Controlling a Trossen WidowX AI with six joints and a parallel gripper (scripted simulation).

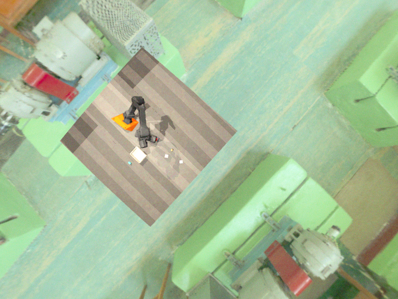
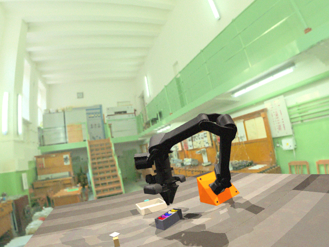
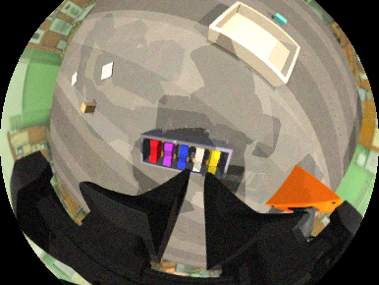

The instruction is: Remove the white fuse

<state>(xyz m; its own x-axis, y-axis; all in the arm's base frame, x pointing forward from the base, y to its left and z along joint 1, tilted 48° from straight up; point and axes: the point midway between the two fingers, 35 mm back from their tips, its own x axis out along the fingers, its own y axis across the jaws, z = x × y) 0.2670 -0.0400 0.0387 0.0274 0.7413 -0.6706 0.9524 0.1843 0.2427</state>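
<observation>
My gripper tip is 5 cm above the white fuse. From my gripper tip the other things lie so: cream tray: 21 cm to the right, 7 cm below, 1 cm behind.
</observation>
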